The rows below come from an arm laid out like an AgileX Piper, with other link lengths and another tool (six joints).
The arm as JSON. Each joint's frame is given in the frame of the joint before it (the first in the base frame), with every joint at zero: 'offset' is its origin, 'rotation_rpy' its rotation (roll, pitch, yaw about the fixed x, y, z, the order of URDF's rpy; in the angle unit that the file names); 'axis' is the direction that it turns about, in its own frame. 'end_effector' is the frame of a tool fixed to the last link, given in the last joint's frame.
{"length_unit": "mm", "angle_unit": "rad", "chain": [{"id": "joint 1", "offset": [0.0, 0.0, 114.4], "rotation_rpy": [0.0, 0.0, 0.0], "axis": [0.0, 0.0, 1.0]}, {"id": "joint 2", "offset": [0.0, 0.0, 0.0], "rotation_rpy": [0.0, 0.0, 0.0], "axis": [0.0, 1.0, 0.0]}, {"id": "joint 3", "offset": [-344.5, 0.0, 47.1], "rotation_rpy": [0.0, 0.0, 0.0], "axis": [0.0, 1.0, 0.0]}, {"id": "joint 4", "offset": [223.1, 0.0, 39.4], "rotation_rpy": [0.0, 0.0, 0.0], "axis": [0.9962, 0.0, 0.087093]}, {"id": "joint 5", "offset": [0.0, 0.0, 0.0], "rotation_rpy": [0.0, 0.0, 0.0], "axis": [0.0, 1.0, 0.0]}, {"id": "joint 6", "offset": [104.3, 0.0, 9.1], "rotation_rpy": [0.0, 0.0, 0.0], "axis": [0.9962, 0.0, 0.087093]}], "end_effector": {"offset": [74.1, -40.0, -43.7], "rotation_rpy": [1.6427, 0.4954, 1.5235]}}
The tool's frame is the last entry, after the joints.
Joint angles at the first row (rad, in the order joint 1, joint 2, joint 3, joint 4, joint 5, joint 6):
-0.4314 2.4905 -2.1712 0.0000 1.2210 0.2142
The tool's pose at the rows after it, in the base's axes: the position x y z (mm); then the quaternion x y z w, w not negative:
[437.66 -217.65 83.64 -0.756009 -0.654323 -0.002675 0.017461]
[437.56 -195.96 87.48 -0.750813 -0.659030 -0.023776 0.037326]
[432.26 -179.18 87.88 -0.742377 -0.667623 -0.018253 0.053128]
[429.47 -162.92 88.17 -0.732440 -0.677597 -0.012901 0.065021]
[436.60 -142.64 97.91 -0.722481 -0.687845 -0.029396 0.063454]
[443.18 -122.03 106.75 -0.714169 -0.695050 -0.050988 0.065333]
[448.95 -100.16 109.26 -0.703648 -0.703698 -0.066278 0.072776]
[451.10 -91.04 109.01 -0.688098 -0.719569 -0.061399 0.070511]
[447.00 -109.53 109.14 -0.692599 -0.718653 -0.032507 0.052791]
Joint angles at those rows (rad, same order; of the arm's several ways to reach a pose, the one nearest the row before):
-0.4280 2.4596 -2.1564 0.0713 1.2207 0.1958
-0.4084 2.4316 -2.1088 0.1289 1.2195 0.1889
-0.3819 2.4088 -2.0526 0.1337 1.2185 0.1889
-0.3523 2.3934 -2.0136 0.1362 1.2199 0.1889
-0.3178 2.3717 -2.0125 0.1664 1.2211 0.1889
-0.2876 2.3530 -2.0126 0.2083 1.2211 0.1890
-0.2530 2.3484 -2.0126 0.2443 1.2211 0.1890
-0.2272 2.3484 -2.0126 0.2364 1.2220 0.1716
-0.2408 2.3484 -2.0154 0.1650 1.2220 0.1816

